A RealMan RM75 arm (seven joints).
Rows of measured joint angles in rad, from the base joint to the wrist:
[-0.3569 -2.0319 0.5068 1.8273 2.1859 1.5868 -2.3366]
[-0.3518 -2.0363 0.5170 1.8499 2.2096 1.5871 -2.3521]
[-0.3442 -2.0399 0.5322 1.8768 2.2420 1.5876 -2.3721]
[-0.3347 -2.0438 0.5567 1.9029 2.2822 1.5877 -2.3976]
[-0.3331 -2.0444 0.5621 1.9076 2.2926 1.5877 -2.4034]
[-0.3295 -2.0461 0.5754 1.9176 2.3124 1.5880 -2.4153]
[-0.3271 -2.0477 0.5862 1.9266 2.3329 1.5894 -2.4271]
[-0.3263 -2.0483 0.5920 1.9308 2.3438 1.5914 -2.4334]
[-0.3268 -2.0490 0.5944 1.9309 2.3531 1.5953 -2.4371]
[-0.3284 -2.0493 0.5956 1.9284 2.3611 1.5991 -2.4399]
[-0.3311 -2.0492 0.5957 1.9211 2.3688 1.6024 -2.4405]
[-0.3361 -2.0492 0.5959 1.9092 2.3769 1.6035 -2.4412]
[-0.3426 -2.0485 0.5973 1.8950 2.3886 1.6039 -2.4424]
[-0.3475 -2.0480 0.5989 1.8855 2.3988 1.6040 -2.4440]
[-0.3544 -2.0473 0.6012 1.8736 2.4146 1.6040 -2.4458]
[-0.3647 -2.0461 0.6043 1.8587 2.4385 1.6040 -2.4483]
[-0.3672 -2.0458 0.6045 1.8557 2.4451 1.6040 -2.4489]
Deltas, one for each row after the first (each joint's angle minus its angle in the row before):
[0.0051 -0.0044 0.0102 0.0226 0.0237 0.0003 -0.0155]
[0.0076 -0.0036 0.0152 0.0269 0.0324 0.0005 -0.0200]
[0.0095 -0.0039 0.0245 0.0261 0.0402 0.0001 -0.0255]
[0.0016 -0.0006 0.0054 0.0047 0.0104 0.0000 -0.0058]
[0.0036 -0.0017 0.0133 0.0100 0.0198 0.0003 -0.0119]
[0.0024 -0.0016 0.0108 0.0090 0.0205 0.0014 -0.0118]
[0.0008 -0.0006 0.0058 0.0042 0.0109 0.0020 -0.0063]
[-0.0005 -0.0007 0.0024 0.0001 0.0093 0.0039 -0.0037]
[-0.0016 -0.0003 0.0012 -0.0025 0.0080 0.0038 -0.0028]
[-0.0027 0.0001 0.0001 -0.0073 0.0077 0.0033 -0.0006]
[-0.0050 0.0000 0.0002 -0.0119 0.0081 0.0011 -0.0007]
[-0.0065 0.0007 0.0014 -0.0142 0.0117 0.0004 -0.0012]
[-0.0049 0.0005 0.0016 -0.0095 0.0102 0.0001 -0.0016]
[-0.0069 0.0007 0.0023 -0.0119 0.0158 0.0000 -0.0018]
[-0.0103 0.0012 0.0031 -0.0149 0.0239 0.0000 -0.0025]
[-0.0025 0.0003 0.0002 -0.0030 0.0066 0.0000 -0.0006]

